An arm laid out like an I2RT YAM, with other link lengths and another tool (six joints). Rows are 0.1 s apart.
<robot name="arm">
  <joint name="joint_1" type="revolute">
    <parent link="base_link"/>
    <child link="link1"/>
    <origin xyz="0 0 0.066" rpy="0 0 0"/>
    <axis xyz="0 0 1"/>
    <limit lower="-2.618" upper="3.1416"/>
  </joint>
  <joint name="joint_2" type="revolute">
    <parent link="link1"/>
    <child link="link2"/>
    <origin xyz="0.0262 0.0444 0.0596" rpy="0 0 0"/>
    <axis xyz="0 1 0"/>
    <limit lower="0" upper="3.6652"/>
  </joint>
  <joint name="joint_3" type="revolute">
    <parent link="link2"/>
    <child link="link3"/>
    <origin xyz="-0.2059 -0.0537 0" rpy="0 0 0"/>
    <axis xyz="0 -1 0"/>
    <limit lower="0" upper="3.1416"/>
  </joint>
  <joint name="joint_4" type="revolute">
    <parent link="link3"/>
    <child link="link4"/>
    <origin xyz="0.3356 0.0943 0.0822" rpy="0 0 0"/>
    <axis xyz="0 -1 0"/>
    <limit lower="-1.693" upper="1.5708"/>
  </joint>
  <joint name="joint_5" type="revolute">
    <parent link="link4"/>
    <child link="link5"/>
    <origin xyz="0.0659 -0.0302 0.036" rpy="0 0 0"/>
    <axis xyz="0 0 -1"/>
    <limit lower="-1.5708" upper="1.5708"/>
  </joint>
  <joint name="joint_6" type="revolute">
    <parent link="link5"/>
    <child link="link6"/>
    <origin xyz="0.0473 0 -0.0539" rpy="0 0 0"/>
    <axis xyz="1 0 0"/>
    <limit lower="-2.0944" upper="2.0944"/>
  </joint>
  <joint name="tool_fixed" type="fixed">
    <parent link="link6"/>
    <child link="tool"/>
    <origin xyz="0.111 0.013 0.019" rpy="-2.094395 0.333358 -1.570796"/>
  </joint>
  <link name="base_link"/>
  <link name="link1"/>
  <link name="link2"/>
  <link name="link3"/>
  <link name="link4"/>
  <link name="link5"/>
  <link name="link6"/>
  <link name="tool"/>
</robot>
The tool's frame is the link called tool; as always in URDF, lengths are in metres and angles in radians.
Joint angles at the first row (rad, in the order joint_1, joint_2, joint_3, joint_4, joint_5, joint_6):
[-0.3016, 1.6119, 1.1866, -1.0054, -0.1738, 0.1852]
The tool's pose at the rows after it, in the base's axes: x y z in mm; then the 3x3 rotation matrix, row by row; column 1 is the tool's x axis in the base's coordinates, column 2 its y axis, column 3 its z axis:
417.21 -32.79 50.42; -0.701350 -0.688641 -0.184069; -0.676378 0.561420 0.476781; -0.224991 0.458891 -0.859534
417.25 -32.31 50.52; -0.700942 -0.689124 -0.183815; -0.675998 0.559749 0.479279; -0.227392 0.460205 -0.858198
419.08 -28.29 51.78; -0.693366 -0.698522 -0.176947; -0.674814 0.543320 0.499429; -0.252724 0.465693 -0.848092
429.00 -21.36 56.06; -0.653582 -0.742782 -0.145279; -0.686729 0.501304 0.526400; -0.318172 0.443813 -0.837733
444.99 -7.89 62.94; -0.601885 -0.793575 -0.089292; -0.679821 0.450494 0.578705; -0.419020 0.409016 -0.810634
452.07 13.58 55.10; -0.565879 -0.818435 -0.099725; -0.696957 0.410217 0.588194; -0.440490 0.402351 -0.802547
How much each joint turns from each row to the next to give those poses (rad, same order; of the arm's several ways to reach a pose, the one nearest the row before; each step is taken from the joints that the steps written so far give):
[0.0001, 0.0000, 0.0000, 0.0000, -0.0084, 0.0000]
[0.0000, 0.0000, 0.0000, -0.0004, -0.0030, 0.0000]
[-0.0001, 0.0000, 0.0000, 0.0035, -0.0282, -0.0031]
[0.0004, 0.0000, 0.0000, 0.0381, -0.0588, -0.0251]
[0.0096, 0.0031, -0.0011, 0.0679, -0.0919, 0.0004]
[0.0465, 0.0278, -0.0005, 0.0443, -0.0187, 0.0106]

